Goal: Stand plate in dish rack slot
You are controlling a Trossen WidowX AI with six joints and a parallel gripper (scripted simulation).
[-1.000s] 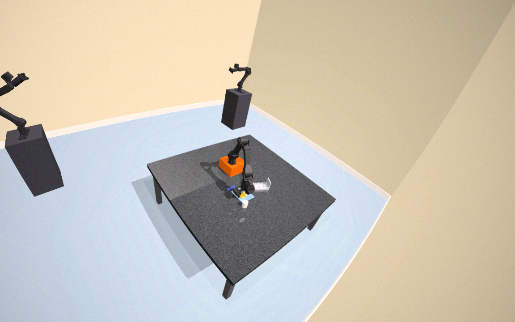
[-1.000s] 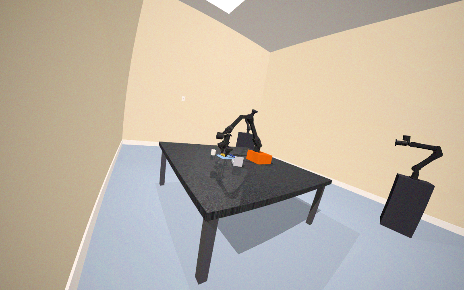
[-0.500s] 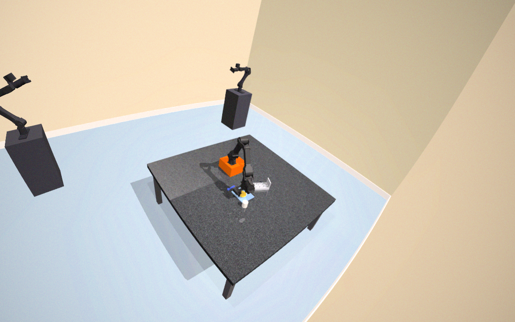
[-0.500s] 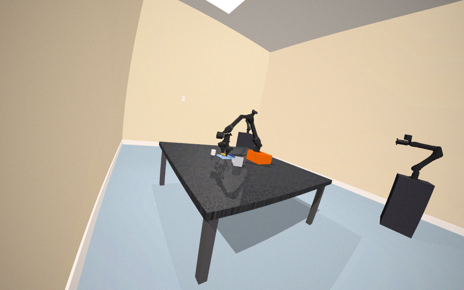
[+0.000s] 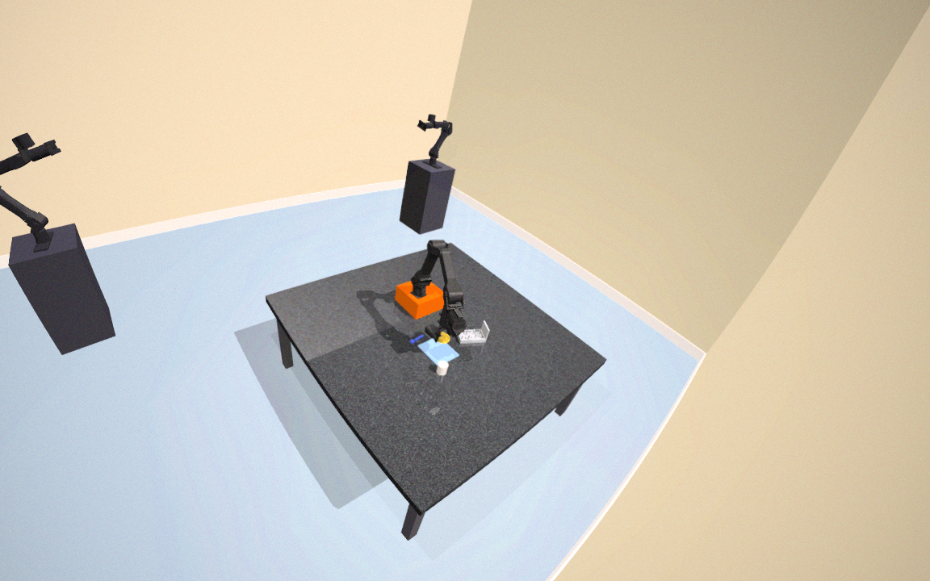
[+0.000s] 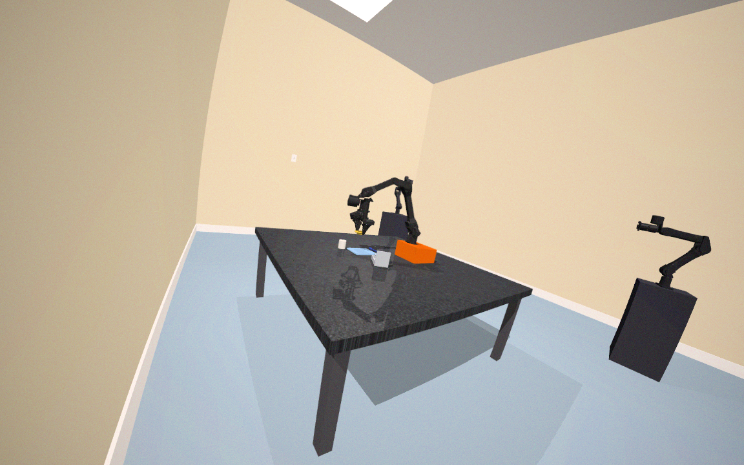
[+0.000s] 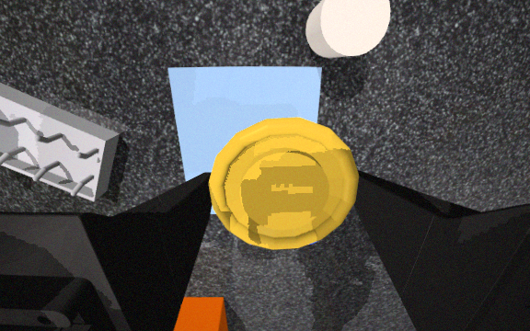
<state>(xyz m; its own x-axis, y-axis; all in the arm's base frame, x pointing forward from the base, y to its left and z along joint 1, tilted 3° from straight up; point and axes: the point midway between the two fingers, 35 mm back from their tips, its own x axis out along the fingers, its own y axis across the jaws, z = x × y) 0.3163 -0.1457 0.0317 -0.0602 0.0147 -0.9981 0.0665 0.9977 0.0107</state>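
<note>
Right now the dish rack is 230 mm to the left of my gripper tip, 90 mm below it and 10 mm ahead of it. Also, from my gripper tip: white cup 80 mm below, 80 mm ahead, 50 mm to the right; yellow plate 10 mm above; blue spoon 140 mm behind, 100 mm below, 20 mm to the right.
</note>
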